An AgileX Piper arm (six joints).
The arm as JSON. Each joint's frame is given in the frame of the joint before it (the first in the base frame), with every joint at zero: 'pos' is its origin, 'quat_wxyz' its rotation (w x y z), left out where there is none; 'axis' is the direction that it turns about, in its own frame. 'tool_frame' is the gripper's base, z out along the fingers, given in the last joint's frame.
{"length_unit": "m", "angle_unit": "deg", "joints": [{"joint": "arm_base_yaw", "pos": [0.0, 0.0, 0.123], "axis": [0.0, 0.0, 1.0]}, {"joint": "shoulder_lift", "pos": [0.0, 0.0, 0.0], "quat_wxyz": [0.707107, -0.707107, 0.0, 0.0], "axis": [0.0, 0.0, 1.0]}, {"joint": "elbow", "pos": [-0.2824, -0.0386, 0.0], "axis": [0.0, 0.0, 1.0]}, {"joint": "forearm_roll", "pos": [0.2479, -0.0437, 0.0], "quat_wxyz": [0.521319, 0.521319, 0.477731, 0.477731], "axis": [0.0, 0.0, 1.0]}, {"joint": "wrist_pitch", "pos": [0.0, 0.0, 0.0], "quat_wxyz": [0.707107, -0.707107, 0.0, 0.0], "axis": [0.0, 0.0, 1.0]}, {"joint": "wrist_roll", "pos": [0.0, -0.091, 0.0], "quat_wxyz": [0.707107, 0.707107, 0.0, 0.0], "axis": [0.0, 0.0, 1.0]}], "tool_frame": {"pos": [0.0, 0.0, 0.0]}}
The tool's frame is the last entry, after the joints.
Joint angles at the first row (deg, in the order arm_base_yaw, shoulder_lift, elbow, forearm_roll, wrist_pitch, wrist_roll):
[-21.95, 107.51, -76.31, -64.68, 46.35, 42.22]
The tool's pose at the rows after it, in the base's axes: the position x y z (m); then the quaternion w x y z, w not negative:
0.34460, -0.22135, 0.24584, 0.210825, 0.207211, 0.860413, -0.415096
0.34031, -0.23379, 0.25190, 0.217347, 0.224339, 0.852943, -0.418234
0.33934, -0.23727, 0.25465, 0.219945, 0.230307, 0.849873, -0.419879
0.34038, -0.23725, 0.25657, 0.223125, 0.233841, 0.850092, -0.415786
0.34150, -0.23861, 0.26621, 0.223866, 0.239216, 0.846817, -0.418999
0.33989, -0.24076, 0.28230, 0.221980, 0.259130, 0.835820, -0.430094
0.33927, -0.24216, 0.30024, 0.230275, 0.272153, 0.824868, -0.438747
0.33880, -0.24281, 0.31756, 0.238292, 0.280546, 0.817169, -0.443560
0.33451, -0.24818, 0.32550, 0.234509, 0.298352, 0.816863, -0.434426
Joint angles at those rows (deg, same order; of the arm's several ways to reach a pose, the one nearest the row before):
[-24.39, 107.51, -78.19, -64.68, 46.10, 42.32]
[-26.30, 107.51, -79.40, -64.68, 45.60, 42.55]
[-26.80, 107.51, -79.95, -64.68, 45.63, 42.67]
[-26.80, 107.51, -80.50, -63.80, 45.57, 42.30]
[-26.80, 107.37, -82.44, -62.62, 46.91, 40.71]
[-26.80, 106.94, -85.20, -61.85, 50.22, 39.94]
[-26.80, 106.38, -88.04, -61.45, 52.23, 39.12]
[-26.80, 105.89, -90.97, -60.54, 53.85, 37.49]
[-27.86, 105.83, -93.10, -57.62, 55.18, 35.47]

